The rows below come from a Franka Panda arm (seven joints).
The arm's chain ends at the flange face. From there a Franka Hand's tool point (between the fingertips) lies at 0.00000 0.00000 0.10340 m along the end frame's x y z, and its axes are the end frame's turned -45 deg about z.
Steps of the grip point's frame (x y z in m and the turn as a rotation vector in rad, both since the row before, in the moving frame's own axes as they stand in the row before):
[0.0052, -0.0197, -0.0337, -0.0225, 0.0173, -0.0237]
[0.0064, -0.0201, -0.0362, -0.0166, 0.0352, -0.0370]
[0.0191, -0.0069, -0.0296, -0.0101, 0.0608, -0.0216]
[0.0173, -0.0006, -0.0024, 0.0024, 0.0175, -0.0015]
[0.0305, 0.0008, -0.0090, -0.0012, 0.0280, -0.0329]
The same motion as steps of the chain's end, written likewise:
[-0.0132, -0.0180, -0.0337, -0.0037, 0.0281, -0.0237]
[-0.0134, -0.0173, -0.0361, 0.0132, 0.0366, -0.0370]
[0.0035, -0.0146, -0.0294, 0.0359, 0.0501, -0.0216]
[0.0107, -0.0112, -0.0024, 0.0141, 0.0107, -0.0015]
[0.0200, -0.0190, -0.0090, 0.0190, 0.0206, -0.0329]

